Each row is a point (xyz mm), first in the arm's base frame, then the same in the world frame.
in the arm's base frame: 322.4 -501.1 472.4
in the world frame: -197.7 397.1 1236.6
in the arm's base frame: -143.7 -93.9 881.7
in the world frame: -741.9 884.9 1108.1
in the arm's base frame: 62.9 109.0 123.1
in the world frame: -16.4 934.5 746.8
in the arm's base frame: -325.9 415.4 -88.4
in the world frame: -69.6 1203.0 283.2
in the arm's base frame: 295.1 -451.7 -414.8
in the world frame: 443.5 276.4 632.8
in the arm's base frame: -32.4 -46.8 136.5
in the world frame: -113.8 786.2 701.2
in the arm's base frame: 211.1 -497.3 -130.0
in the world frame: 171.7 287.9 760.3
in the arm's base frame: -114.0 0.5 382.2
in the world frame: -340.6 881.4 794.7
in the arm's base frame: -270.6 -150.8 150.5
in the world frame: -297.7 691.9 543.0
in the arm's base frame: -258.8 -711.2 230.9
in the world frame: -437.2 157.1 666.2
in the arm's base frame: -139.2 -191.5 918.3
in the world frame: -781.2 796.1 1146.2
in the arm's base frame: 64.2 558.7 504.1
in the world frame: -224.5 1448.6 946.1
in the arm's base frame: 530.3 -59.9 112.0
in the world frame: 273.7 756.6 1109.1
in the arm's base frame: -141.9 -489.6 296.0
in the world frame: -372.9 384.5 771.8
